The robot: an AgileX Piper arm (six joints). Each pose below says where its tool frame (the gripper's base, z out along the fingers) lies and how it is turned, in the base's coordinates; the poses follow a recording.
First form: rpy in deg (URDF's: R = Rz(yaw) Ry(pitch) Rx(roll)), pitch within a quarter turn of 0, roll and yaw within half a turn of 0; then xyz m.
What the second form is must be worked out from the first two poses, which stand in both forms.
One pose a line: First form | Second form
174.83 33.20 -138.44 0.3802 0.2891 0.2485 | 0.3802 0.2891 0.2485 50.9 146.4 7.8
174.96 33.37 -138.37 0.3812 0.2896 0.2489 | 0.3812 0.2896 0.2489 50.7 146.3 7.6
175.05 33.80 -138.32 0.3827 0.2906 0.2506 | 0.3827 0.2906 0.2506 50.5 145.9 7.3
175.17 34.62 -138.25 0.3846 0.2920 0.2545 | 0.3846 0.2920 0.2545 50.2 145.1 7.0
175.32 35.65 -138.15 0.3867 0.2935 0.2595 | 0.3867 0.2935 0.2595 49.8 144.1 6.5
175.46 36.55 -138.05 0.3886 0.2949 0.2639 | 0.3886 0.2949 0.2639 49.5 143.2 6.1
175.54 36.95 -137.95 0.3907 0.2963 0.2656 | 0.3907 0.2963 0.2656 49.4 142.8 5.9
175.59 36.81 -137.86 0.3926 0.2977 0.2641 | 0.3926 0.2977 0.2641 49.5 143.0 5.9
